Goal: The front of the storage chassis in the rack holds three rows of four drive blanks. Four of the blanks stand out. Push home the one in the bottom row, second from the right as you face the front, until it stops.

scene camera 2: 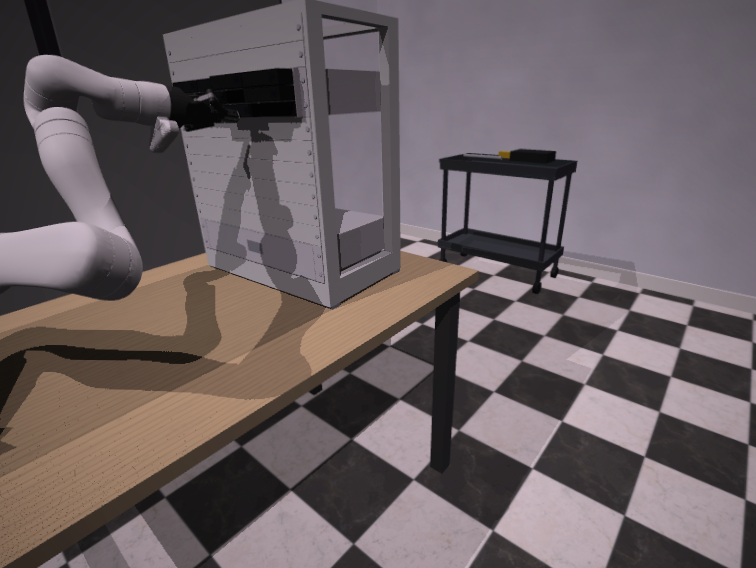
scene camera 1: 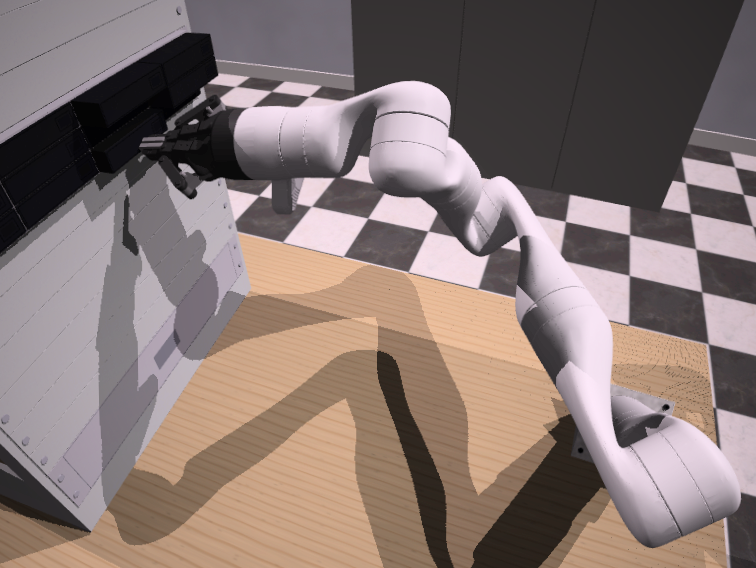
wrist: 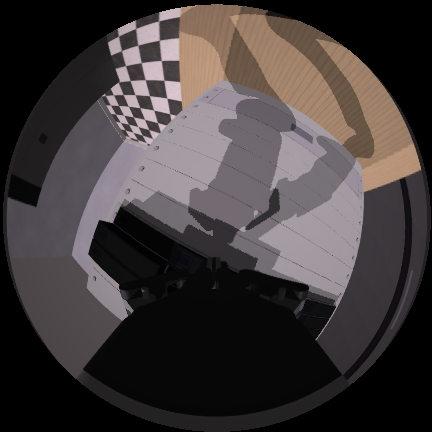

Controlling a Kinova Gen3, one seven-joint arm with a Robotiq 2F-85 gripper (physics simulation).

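Where they show: gripper, between the fingertips: (scene camera 2: 237,117) (scene camera 1: 145,147) (wrist: 213,264); arm's base, origin of its link: (scene camera 1: 620,426).
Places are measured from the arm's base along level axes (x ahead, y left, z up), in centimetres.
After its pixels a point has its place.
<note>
The bottom-row blank (scene camera 1: 129,141) {x 64.9, y 7.1, z 39.8 cm} (wrist: 184,257) {x 65.0, y 1.9, z 38.7 cm}, second from the right, is black and stands a little proud of the chassis front in scene camera 1. My gripper (scene camera 1: 146,144) {x 64.8, y 5.2, z 37.9 cm} (scene camera 2: 235,115) {x 64.8, y 5.2, z 37.9 cm} (wrist: 213,264) {x 64.8, y 5.2, z 37.9 cm} is shut and empty. Its fingertips are at the front of this blank and look to be touching it; they hide part of its face. In scene camera 2 the blank is too dark to separate from those around it. Above it, the top-row blank (scene camera 1: 116,97) {x 63.2, y 8.4, z 45.7 cm} stands out. At the far right, the top blank (scene camera 1: 189,50) {x 63.6, y -5.7, z 45.8 cm} and the middle blank (scene camera 1: 195,78) {x 63.6, y -5.6, z 42.2 cm} also stand out.
The white rack (scene camera 1: 48,317) {x 67.8, y 24.3, z 27.1 cm} (scene camera 2: 314,152) {x 69.0, y -13.2, z 30.9 cm} (wrist: 310,170) {x 68.1, y 14.8, z 16.0 cm} stands on the wooden table (scene camera 1: 293,390) {x 51.0, y 5.4, z -4.7 cm} (scene camera 2: 391,317) {x 74.6, y -27.5, z -4.7 cm} (wrist: 205,50) {x 58.5, y -20.0, z -4.7 cm}. Its panels lie below the blanks. Dark cabinets (scene camera 1: 519,91) stand beyond the arm. A cart (scene camera 2: 507,166) stands behind the rack.
</note>
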